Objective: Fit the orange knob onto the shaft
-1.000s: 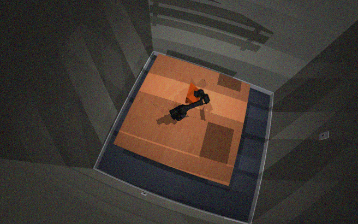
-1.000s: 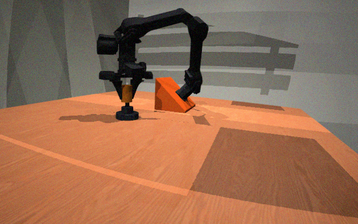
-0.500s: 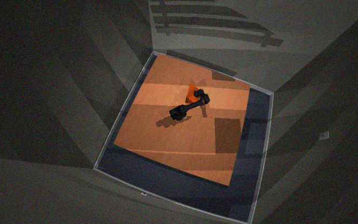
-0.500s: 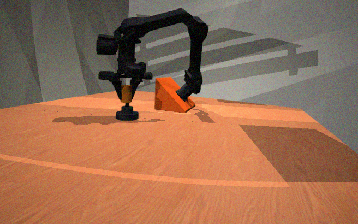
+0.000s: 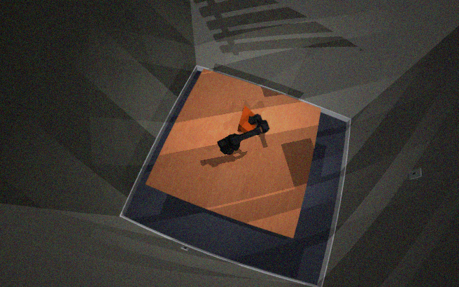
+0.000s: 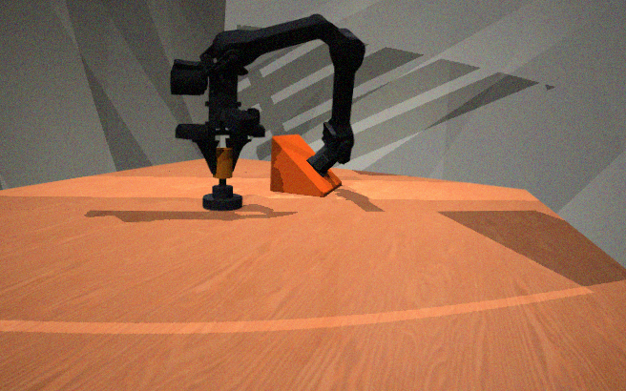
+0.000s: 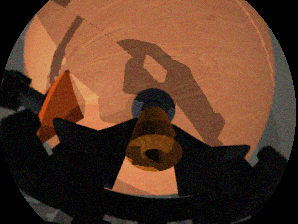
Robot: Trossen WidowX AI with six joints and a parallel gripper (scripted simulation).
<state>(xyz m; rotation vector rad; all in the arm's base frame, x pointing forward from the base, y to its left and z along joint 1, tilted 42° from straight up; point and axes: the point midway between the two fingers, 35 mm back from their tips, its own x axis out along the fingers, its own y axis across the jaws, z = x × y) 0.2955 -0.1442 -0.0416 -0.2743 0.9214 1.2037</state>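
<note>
Right now my gripper tip is 20 mm below the orange knob. From my gripper tip the other things lie so: dark round pedestal (40 mm below).
</note>
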